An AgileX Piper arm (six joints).
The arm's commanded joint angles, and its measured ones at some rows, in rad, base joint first. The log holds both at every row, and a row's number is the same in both.
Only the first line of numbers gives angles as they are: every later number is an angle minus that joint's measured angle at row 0.
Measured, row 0: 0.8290, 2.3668, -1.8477, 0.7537, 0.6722, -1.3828
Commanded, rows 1 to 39: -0.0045, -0.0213, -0.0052, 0.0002, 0.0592, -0.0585; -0.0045, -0.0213, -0.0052, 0.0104, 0.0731, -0.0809; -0.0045, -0.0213, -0.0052, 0.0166, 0.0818, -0.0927; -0.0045, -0.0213, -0.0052, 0.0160, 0.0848, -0.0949; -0.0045, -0.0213, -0.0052, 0.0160, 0.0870, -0.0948; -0.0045, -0.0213, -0.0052, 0.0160, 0.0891, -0.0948; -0.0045, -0.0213, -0.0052, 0.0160, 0.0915, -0.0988; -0.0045, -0.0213, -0.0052, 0.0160, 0.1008, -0.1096; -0.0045, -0.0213, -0.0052, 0.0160, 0.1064, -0.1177; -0.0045, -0.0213, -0.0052, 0.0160, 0.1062, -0.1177; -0.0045, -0.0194, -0.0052, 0.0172, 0.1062, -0.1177; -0.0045, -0.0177, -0.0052, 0.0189, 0.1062, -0.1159; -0.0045, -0.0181, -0.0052, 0.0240, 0.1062, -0.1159; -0.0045, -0.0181, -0.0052, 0.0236, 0.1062, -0.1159; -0.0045, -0.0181, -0.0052, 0.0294, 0.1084, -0.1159; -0.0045, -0.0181, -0.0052, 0.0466, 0.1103, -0.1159; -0.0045, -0.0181, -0.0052, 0.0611, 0.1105, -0.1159; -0.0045, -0.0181, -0.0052, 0.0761, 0.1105, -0.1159; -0.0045, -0.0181, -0.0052, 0.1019, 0.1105, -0.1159; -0.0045, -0.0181, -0.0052, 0.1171, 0.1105, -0.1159; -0.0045, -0.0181, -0.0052, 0.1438, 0.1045, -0.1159; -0.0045, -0.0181, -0.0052, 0.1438, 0.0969, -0.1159; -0.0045, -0.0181, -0.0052, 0.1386, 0.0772, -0.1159; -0.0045, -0.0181, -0.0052, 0.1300, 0.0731, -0.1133; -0.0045, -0.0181, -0.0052, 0.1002, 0.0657, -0.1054; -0.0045, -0.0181, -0.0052, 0.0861, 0.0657, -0.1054; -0.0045, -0.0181, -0.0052, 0.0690, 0.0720, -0.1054; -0.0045, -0.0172, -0.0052, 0.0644, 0.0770, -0.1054; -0.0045, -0.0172, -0.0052, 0.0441, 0.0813, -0.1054; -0.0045, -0.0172, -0.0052, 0.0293, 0.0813, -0.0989; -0.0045, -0.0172, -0.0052, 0.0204, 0.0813, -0.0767; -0.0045, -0.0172, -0.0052, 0.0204, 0.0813, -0.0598; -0.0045, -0.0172, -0.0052, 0.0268, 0.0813, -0.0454; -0.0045, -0.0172, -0.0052, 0.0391, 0.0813, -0.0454; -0.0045, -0.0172, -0.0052, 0.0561, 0.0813, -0.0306; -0.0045, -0.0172, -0.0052, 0.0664, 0.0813, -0.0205; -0.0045, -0.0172, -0.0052, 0.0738, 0.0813, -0.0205; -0.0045, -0.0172, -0.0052, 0.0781, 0.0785, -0.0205; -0.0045, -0.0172, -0.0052, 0.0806, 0.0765, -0.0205
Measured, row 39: -0.0012, -0.0043, 0.0000, 0.0481, 0.0795, -0.0315
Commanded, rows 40 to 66: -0.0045, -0.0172, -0.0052, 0.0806, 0.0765, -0.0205; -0.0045, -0.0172, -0.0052, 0.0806, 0.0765, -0.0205; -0.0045, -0.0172, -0.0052, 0.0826, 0.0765, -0.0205; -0.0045, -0.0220, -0.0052, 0.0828, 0.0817, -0.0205; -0.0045, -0.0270, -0.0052, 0.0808, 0.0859, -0.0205; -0.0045, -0.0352, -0.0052, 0.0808, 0.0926, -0.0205; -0.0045, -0.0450, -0.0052, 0.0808, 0.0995, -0.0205; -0.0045, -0.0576, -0.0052, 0.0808, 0.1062, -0.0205; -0.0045, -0.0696, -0.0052, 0.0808, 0.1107, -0.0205; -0.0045, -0.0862, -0.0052, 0.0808, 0.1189, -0.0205; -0.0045, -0.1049, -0.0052, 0.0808, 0.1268, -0.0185; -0.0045, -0.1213, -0.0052, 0.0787, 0.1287, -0.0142; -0.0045, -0.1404, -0.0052, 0.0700, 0.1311, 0.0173; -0.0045, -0.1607, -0.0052, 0.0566, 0.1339, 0.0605; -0.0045, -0.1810, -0.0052, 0.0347, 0.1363, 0.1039; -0.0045, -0.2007, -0.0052, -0.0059, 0.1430, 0.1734; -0.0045, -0.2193, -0.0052, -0.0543, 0.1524, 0.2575; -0.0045, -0.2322, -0.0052, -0.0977, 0.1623, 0.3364; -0.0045, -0.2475, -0.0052, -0.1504, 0.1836, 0.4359; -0.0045, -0.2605, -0.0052, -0.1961, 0.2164, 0.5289; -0.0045, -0.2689, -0.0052, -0.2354, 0.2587, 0.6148; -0.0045, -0.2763, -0.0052, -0.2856, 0.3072, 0.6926; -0.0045, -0.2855, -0.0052, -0.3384, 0.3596, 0.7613; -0.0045, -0.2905, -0.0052, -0.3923, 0.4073, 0.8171; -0.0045, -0.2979, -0.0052, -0.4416, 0.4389, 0.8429; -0.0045, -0.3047, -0.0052, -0.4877, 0.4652, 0.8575; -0.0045, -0.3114, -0.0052, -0.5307, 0.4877, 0.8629
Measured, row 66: -0.0012, -0.2813, -0.0016, -0.3541, 0.3604, 0.7401
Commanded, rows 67 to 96: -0.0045, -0.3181, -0.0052, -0.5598, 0.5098, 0.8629; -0.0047, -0.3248, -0.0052, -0.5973, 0.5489, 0.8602; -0.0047, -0.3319, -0.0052, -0.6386, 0.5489, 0.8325; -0.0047, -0.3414, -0.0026, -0.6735, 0.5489, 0.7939; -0.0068, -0.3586, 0.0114, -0.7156, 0.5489, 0.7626; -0.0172, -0.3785, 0.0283, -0.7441, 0.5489, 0.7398; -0.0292, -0.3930, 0.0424, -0.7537, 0.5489, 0.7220; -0.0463, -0.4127, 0.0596, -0.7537, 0.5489, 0.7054; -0.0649, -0.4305, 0.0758, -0.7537, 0.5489, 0.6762; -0.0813, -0.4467, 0.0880, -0.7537, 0.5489, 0.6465; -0.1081, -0.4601, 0.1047, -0.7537, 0.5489, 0.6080; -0.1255, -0.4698, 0.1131, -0.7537, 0.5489, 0.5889; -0.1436, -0.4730, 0.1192, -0.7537, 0.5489, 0.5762; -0.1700, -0.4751, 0.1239, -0.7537, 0.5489, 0.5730; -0.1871, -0.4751, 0.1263, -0.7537, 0.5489, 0.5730; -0.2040, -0.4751, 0.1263, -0.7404, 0.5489, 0.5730; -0.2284, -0.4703, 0.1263, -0.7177, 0.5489, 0.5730; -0.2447, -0.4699, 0.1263, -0.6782, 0.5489, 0.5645; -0.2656, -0.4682, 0.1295, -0.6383, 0.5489, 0.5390; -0.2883, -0.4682, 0.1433, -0.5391, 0.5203, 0.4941; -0.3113, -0.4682, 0.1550, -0.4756, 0.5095, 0.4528; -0.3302, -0.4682, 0.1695, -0.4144, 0.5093, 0.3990; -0.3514, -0.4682, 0.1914, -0.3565, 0.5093, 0.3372; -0.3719, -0.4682, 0.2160, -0.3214, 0.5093, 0.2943; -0.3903, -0.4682, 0.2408, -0.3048, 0.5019, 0.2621; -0.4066, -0.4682, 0.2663, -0.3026, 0.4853, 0.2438; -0.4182, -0.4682, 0.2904, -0.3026, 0.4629, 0.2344; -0.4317, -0.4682, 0.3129, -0.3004, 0.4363, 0.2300; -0.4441, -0.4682, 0.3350, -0.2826, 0.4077, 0.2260; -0.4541, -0.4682, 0.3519, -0.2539, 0.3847, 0.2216
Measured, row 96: -0.4089, -0.4643, 0.2815, -0.3244, 0.4799, 0.2706
